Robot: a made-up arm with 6 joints.
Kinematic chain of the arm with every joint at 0, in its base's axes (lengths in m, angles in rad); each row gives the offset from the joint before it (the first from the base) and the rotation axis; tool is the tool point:
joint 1: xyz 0 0 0.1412 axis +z
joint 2: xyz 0 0.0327 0 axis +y
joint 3: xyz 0 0 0.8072 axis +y
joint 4: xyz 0 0 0.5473 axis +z
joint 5: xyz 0 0 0 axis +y
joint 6: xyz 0 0 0.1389 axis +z
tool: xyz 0 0 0
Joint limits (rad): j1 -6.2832..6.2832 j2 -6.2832..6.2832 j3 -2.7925..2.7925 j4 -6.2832..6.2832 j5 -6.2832..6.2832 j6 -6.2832..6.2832
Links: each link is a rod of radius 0.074 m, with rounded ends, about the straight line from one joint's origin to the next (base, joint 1, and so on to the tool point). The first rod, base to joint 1, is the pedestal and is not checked.
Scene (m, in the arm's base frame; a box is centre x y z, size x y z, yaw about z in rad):
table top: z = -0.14
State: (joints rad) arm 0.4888 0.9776 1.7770 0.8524 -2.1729 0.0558
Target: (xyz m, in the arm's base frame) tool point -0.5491 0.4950 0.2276
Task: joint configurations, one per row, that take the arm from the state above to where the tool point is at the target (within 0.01 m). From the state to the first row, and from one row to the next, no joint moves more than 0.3 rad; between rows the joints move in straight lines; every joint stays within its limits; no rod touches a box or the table.
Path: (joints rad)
1: 0.7681 0.9632 1.8299 0.8341 -2.2114 0.0558
2: 1.0474 0.9487 1.8827 0.8157 -2.2498 0.0558
3: 1.3267 0.9343 1.9356 0.7974 -2.2883 0.0558
4: 1.6060 0.9198 1.9885 0.7790 -2.3268 0.0558
5: 1.8853 0.9054 2.0413 0.7607 -2.3652 0.0558
6: 2.1646 0.8910 2.0942 0.7423 -2.4037 0.0558
7: 2.4439 0.8765 2.1471 0.7240 -2.4421 0.0558

